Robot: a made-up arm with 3 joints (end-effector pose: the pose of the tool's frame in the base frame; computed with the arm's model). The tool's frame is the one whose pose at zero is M. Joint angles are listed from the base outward.
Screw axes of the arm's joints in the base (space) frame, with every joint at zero. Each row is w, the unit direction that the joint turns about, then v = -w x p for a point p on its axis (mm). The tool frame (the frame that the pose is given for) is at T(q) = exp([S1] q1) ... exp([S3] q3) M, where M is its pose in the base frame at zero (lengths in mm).
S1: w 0 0 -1 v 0.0 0.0 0.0
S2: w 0 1 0 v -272.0 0.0 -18.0
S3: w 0 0 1 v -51.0 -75.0 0.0
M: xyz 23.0 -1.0 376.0 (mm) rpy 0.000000 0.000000 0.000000 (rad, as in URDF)
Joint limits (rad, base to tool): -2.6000..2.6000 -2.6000..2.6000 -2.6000..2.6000
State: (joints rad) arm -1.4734 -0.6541 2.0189
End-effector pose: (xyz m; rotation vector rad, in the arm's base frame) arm 0.1165 -0.0369 0.3974 0.2465 0.8813 -2.6564
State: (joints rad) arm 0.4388 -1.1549 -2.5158
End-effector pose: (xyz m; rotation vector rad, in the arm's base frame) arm -0.0682 -0.0354 0.4644 1.4083 -0.8295 -2.4977
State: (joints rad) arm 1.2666 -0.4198 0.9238
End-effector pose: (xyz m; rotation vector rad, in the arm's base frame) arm -0.0716 0.0200 0.3758 -0.3750 -0.1931 -0.3377
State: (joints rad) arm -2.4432 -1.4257 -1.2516
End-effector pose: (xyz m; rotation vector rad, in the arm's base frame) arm 0.0698 -0.0770 0.4099 1.4430 0.4096 0.9737
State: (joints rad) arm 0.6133 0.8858 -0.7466
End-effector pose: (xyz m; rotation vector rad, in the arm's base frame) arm 0.1092 -0.0511 0.2690 -0.0635 0.9516 -1.2642
